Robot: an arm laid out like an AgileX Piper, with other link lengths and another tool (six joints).
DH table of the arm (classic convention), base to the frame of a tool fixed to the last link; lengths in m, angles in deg. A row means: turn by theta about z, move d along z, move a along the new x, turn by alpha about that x. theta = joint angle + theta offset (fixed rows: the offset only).
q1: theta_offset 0, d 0.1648, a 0, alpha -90
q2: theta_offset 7.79, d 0, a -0.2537, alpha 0
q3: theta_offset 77.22, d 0, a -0.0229, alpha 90
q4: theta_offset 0, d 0.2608, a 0, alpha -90
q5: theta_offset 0, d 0, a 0, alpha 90
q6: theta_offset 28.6, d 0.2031, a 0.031, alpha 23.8
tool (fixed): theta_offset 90, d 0.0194, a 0, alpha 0
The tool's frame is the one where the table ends.
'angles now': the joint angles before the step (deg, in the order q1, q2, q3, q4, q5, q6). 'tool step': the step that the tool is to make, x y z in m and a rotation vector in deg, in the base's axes. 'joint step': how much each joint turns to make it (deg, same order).
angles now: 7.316, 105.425, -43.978, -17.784, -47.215, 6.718
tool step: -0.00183, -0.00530, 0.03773, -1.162, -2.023, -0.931
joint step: -0.001, -7.101, 0.000, -0.109, 5.506, 0.000
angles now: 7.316, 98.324, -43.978, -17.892, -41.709, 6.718
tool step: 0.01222, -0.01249, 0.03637, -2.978, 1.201, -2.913
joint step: 0.000, -4.915, -6.061, 0.000, 13.180, 0.000
